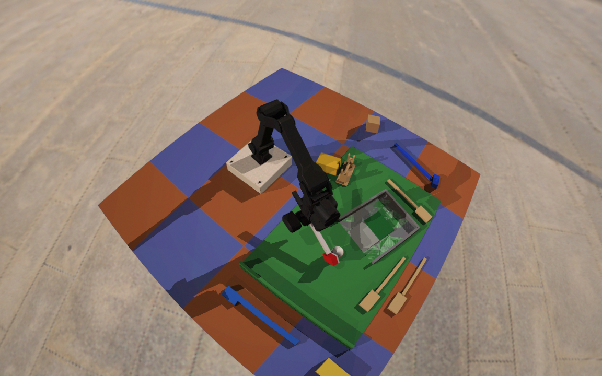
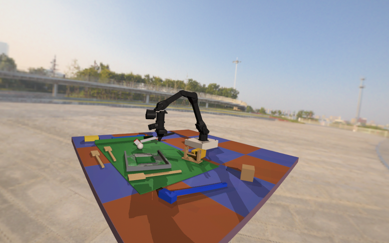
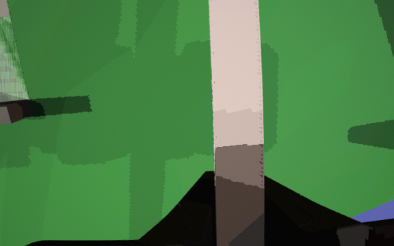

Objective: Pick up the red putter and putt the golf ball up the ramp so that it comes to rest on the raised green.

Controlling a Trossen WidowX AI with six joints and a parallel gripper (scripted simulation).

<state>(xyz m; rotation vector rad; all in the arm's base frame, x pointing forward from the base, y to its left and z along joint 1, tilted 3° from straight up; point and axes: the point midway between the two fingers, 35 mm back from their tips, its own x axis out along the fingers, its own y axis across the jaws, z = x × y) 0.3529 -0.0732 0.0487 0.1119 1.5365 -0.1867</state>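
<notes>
The white golf ball is 14 cm ahead of my gripper tip, 1 cm to the left of it and 3 cm below it. Round my gripper tip: green mat (12 cm ahead, 12 cm to the left, 5 cm below); wooden stand (8 cm behind, 30 cm to the left, 1 cm below); yellow block (15 cm behind, 27 cm to the left, 3 cm below).
</notes>
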